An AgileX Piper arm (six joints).
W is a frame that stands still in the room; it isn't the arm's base.
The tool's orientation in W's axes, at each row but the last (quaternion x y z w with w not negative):
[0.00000, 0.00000, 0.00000, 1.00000]
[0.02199, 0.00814, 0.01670, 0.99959]
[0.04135, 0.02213, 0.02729, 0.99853]
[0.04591, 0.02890, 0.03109, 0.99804]
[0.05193, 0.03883, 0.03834, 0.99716]
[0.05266, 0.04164, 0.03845, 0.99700]
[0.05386, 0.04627, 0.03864, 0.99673]
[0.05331, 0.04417, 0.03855, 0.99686]
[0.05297, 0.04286, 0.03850, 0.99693]
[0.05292, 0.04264, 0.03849, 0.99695]
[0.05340, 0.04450, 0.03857, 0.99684]
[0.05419, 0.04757, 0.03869, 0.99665]
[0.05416, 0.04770, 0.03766, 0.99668]
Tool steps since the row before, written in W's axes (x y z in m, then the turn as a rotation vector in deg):
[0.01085, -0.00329, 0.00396, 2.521, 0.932, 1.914]
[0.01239, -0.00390, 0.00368, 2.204, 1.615, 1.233]
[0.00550, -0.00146, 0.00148, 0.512, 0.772, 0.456]
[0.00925, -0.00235, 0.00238, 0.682, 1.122, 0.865]
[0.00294, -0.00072, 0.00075, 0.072, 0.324, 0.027]
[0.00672, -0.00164, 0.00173, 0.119, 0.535, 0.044]
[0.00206, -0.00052, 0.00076, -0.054, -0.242, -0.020]
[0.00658, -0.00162, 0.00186, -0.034, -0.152, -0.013]
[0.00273, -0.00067, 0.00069, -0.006, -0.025, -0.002]
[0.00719, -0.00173, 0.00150, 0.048, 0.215, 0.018]
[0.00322, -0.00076, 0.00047, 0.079, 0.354, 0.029]
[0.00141, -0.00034, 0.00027, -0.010, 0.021, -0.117]
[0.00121, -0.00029, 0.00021, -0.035, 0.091, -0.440]
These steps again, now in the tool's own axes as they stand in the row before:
[0.01085, -0.00329, 0.00396, 2.521, 0.932, 1.914]
[0.01219, -0.00414, 0.00406, 2.238, 1.594, 1.199]
[0.00534, -0.00162, 0.00185, 0.535, 0.779, 0.415]
[0.00893, -0.00266, 0.00314, 0.705, 1.155, 0.800]
[0.00281, -0.00085, 0.00106, 0.096, 0.319, 0.000]
[0.00641, -0.00192, 0.00247, 0.158, 0.527, 0.000]
[0.00194, -0.00058, 0.00100, -0.072, -0.238, 0.000]
[0.00625, -0.00188, 0.00262, -0.045, -0.150, 0.000]
[0.00260, -0.00079, 0.00100, -0.008, -0.025, 0.000]
[0.00688, -0.00207, 0.00230, 0.064, 0.212, 0.000]
[0.00310, -0.00093, 0.00084, 0.105, 0.348, 0.000]
[0.00135, -0.00041, 0.00044, 0.002, 0.008, -0.119]
[0.00116, -0.00035, 0.00036, 0.013, 0.044, -0.448]

